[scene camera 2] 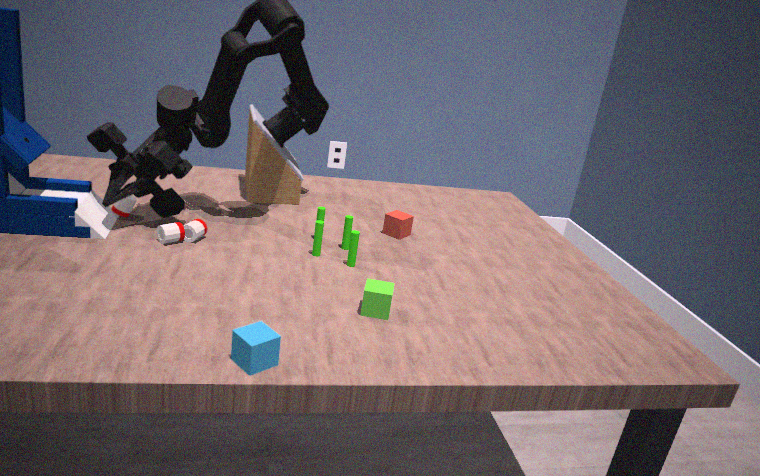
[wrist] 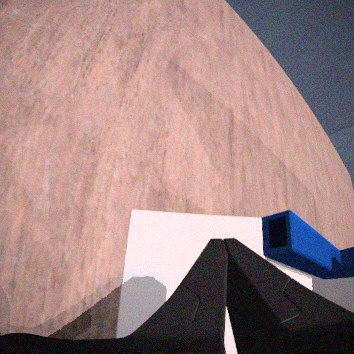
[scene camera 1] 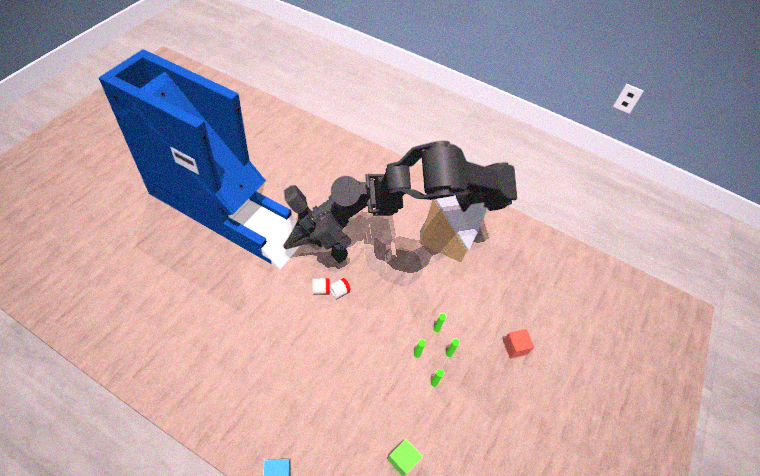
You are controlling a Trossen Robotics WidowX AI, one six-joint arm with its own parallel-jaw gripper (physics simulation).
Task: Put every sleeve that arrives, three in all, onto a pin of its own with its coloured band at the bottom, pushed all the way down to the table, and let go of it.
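Two white sleeves with red bands lie on their sides on the table, close together: one (scene camera 1: 320, 286) (scene camera 2: 171, 232) on the left, the other (scene camera 1: 339, 288) (scene camera 2: 195, 230) on the right. A third red-banded sleeve (scene camera 2: 124, 206) shows tilted beside the fingertips in scene camera 2, partly hidden; I cannot tell what it rests on. My gripper (scene camera 1: 286, 245) (scene camera 2: 106, 202) (wrist: 221, 249) is shut and empty, its tips low over the end of the white chute floor (scene camera 1: 262, 222) (wrist: 150, 235). Several bare green pins stand upright, among them a rear one (scene camera 1: 439, 322) and a front one (scene camera 1: 437, 377) (scene camera 2: 352, 248).
The tall blue chute (scene camera 1: 168, 140) (scene camera 2: 39, 214) (wrist: 310, 245) stands left, with low side rails by the fingers. A red cube (scene camera 1: 518, 343) (scene camera 2: 397, 224) is right of the pins. A green cube (scene camera 1: 404, 456) (scene camera 2: 378, 299) and a blue cube (scene camera 1: 276, 467) (scene camera 2: 255, 347) lie nearer the front.
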